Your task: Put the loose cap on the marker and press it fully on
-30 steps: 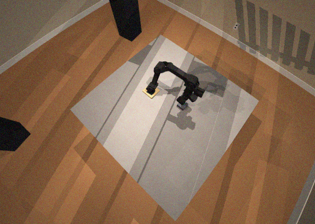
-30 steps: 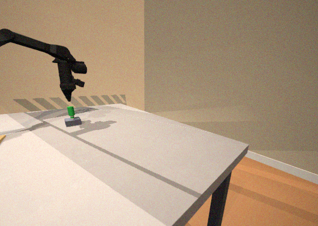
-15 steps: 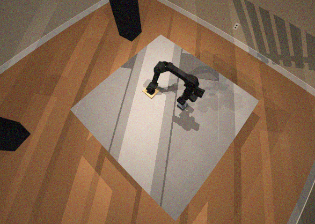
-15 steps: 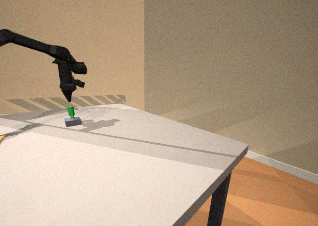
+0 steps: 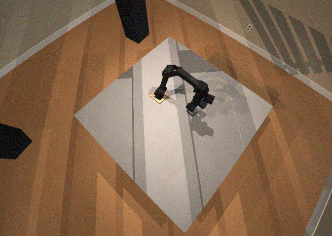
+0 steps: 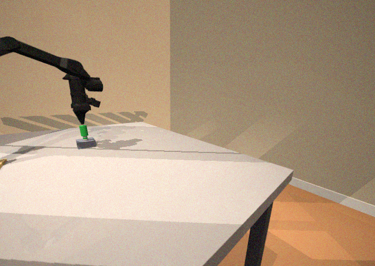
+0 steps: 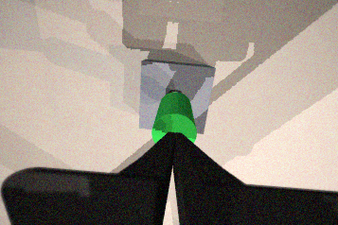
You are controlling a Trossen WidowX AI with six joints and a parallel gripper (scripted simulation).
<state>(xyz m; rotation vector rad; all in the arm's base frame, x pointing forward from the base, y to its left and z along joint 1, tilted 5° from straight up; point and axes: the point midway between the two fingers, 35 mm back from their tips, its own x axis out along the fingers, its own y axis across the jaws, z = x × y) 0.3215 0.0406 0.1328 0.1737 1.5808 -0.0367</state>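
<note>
Now: the green marker cap 30 mm below my gripper tip.
</note>
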